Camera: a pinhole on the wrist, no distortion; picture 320 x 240 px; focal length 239.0 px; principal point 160.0 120.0 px. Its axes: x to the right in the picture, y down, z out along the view. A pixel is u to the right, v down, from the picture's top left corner.
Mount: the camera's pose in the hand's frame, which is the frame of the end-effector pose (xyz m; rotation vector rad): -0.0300 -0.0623 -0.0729 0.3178 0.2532 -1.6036
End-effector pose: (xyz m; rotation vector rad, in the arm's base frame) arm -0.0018 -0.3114 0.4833 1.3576 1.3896 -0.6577
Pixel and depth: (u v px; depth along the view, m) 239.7 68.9 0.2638
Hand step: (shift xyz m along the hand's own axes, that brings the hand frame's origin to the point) -0.1031 -0.2341 0.1408
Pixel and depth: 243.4 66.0 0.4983
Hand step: -0.1744 -0.3937 0.3278
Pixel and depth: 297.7 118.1 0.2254
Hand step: -0.0485 -0.2629 0.0917
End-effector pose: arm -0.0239 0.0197 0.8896 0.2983 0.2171 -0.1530
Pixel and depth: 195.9 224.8 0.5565
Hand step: 0.1825 -0.3505 0.4251
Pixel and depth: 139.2 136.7 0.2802
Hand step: -0.0232 -0.1393 0.1982
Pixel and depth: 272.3 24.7 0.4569
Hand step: -0.2436 -0.4132 0.2725
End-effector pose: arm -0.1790 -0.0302 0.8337 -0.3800 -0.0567 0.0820
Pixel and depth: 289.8 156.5 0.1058
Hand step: -0.0216 -0.1542 0.0061
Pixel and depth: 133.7 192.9 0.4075
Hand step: 0.0759 -0.1711 0.3277
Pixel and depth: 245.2 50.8 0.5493
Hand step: -0.2242 -0.4294 0.3662
